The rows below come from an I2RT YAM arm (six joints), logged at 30 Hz.
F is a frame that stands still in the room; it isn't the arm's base.
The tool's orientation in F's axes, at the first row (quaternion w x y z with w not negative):
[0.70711, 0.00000, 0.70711, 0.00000]
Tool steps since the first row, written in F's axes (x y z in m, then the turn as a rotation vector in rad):
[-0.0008, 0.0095, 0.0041, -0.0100, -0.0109, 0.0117]
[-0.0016, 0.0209, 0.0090, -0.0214, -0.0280, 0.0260]
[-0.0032, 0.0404, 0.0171, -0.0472, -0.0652, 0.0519]
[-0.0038, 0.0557, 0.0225, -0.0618, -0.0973, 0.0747]
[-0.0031, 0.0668, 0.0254, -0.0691, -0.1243, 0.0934]
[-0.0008, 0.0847, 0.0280, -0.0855, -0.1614, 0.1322]
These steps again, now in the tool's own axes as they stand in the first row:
[-0.0041, 0.0095, -0.0008, -0.0117, -0.0109, -0.0100]
[-0.0090, 0.0209, -0.0016, -0.0260, -0.0280, -0.0214]
[-0.0171, 0.0404, -0.0032, -0.0519, -0.0652, -0.0472]
[-0.0225, 0.0557, -0.0038, -0.0747, -0.0973, -0.0618]
[-0.0254, 0.0668, -0.0031, -0.0934, -0.1243, -0.0691]
[-0.0280, 0.0847, -0.0008, -0.1322, -0.1614, -0.0855]

